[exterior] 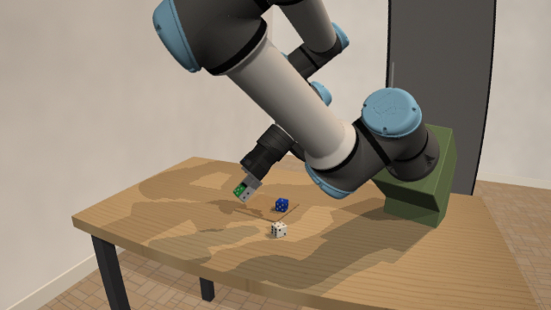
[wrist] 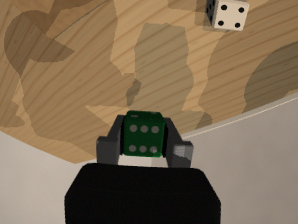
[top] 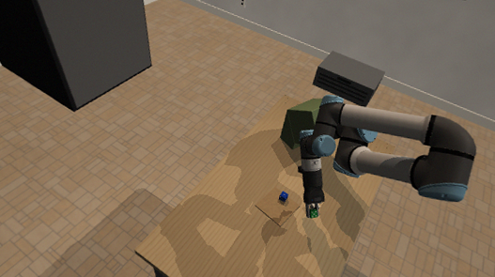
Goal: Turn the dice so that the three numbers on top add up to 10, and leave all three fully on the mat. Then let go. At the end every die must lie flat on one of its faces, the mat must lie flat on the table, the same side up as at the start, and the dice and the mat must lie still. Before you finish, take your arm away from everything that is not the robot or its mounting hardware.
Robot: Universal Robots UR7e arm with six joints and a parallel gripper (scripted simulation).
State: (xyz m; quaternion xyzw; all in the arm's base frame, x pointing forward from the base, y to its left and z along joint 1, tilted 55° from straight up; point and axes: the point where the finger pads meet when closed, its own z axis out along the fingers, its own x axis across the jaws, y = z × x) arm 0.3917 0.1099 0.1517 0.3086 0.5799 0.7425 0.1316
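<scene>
My gripper is now right at the green die. The rest, counted from my hand: tan mat 140 mm to the right, 100 mm below, 10 mm ahead; blue die 150 mm to the right, 90 mm below, 30 mm behind; white die 90 mm below, 90 mm behind, 20 mm to the right.
</scene>
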